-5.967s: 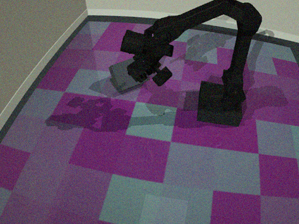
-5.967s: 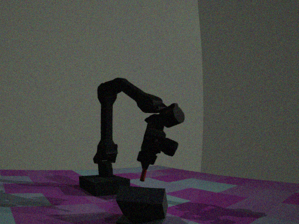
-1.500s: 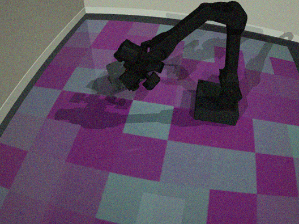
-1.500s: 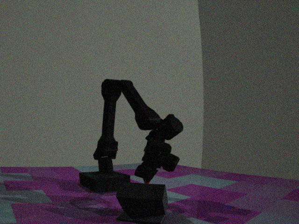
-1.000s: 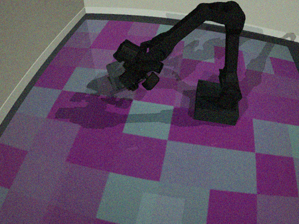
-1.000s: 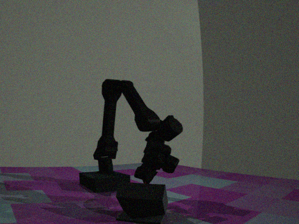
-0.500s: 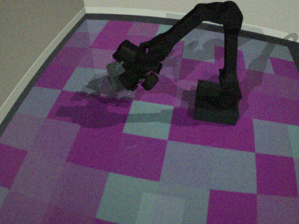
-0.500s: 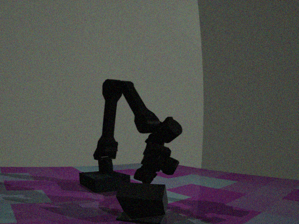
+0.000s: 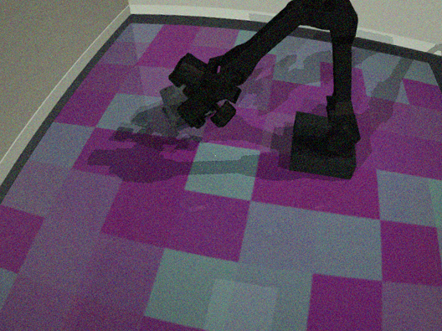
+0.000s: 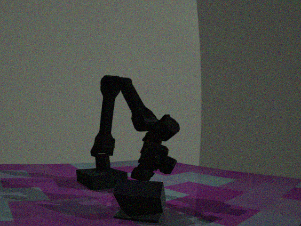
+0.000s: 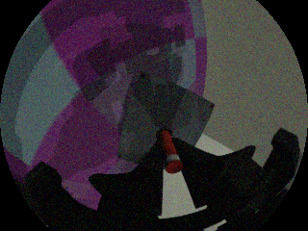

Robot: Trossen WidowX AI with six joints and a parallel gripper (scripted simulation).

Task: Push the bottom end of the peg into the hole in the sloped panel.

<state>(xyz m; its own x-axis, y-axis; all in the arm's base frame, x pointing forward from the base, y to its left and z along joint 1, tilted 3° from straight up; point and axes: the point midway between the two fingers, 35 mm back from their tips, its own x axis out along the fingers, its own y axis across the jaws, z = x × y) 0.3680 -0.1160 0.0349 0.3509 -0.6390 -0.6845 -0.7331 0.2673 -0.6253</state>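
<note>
Now: gripper tip 1 cm past the red peg, 1 cm to the right of it and 1 cm below it. Round my gripper tip: grey sloped panel (2 cm ahead, 3 cm to the right, 3 cm below).
</note>
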